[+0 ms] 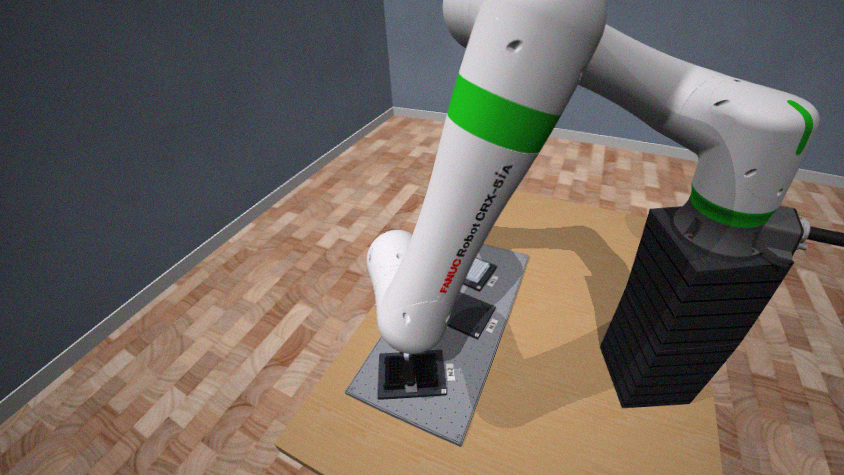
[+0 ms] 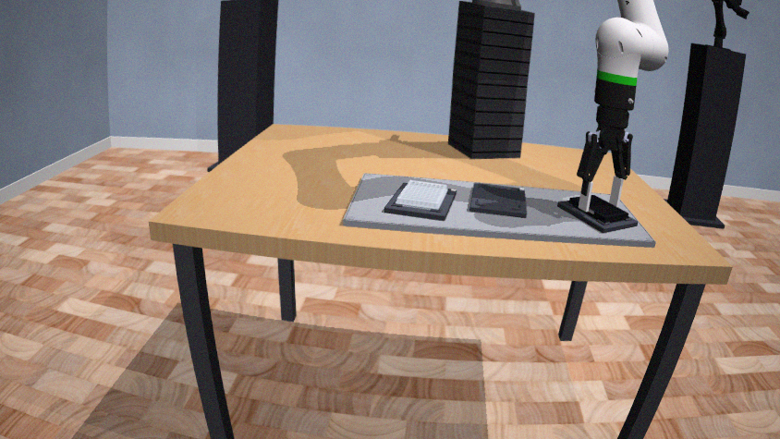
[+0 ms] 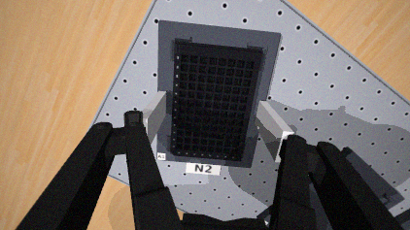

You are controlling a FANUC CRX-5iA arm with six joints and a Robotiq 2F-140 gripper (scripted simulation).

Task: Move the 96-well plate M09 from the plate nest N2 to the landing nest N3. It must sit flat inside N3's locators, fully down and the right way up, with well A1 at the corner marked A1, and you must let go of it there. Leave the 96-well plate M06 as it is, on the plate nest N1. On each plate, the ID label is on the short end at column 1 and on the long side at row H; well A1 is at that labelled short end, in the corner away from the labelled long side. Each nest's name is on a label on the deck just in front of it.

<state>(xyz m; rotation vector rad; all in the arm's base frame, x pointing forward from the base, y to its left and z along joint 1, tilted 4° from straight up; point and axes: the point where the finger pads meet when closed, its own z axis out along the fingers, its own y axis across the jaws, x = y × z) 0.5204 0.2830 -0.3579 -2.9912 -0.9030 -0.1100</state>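
The black 96-well plate M09 is 30 mm below my hand. The rest, counted from my hand: N2 label (80 mm behind, 50 mm to the right, 40 mm below); plate nest N2 (40 mm below); landing nest N3 (230 mm to the right, 40 mm below, 20 mm behind).
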